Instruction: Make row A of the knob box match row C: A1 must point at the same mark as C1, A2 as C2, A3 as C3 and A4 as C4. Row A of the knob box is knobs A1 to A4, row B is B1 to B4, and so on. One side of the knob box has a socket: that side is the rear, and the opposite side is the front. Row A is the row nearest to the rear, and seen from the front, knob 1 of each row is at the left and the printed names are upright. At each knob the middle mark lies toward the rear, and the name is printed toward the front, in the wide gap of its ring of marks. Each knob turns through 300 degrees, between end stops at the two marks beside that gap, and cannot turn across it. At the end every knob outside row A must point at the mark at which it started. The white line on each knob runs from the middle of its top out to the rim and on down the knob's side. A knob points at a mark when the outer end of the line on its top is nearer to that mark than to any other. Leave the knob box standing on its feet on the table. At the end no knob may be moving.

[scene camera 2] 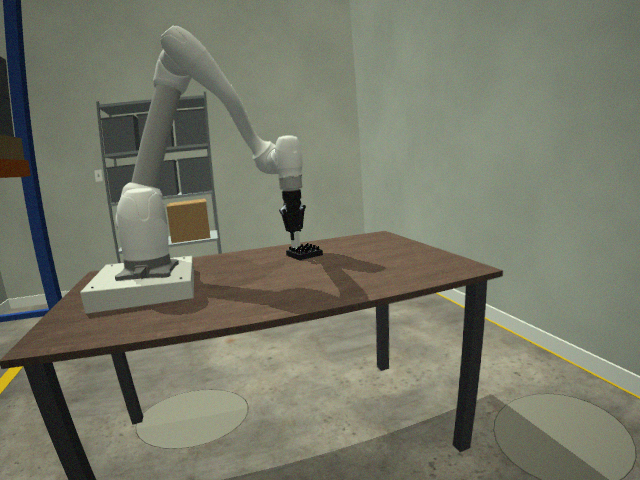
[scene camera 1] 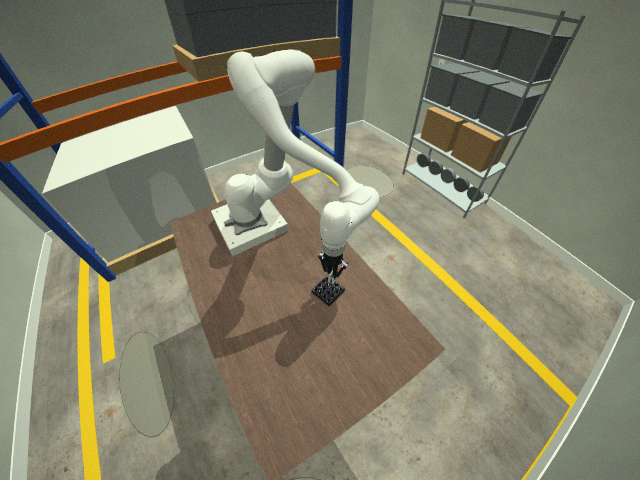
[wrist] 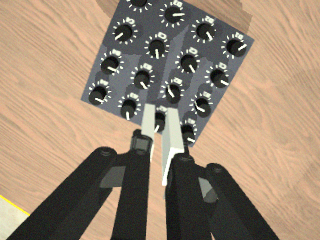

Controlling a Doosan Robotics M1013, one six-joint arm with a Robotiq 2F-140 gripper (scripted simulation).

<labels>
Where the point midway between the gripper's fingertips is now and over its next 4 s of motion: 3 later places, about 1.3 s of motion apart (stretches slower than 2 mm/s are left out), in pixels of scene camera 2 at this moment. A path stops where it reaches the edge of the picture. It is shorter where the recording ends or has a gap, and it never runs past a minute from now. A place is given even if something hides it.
The gripper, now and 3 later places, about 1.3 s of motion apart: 296,247; 297,236; 306,232; 307,241
</labels>
